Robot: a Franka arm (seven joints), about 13 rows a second.
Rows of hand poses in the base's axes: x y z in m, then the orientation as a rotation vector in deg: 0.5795 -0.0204 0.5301 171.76 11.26 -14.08; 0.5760 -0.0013 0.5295 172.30 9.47 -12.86; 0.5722 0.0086 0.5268 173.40 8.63 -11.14; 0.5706 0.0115 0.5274 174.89 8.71 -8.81; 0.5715 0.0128 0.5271 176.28 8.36 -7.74; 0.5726 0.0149 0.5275 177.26 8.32 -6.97; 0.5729 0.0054 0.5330 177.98 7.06 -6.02; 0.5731 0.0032 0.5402 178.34 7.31 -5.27
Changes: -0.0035 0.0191 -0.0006 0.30 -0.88 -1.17; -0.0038 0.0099 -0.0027 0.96 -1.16 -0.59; -0.0016 0.0029 0.0006 1.44 -1.51 0.00; 0.0009 0.0013 -0.0003 1.34 -0.68 -0.31; 0.0011 0.0021 0.0004 0.97 -0.48 -0.08; 0.0003 -0.0095 0.0055 0.63 -0.62 -0.84; 0.0002 -0.0022 0.0072 0.37 -0.47 0.15
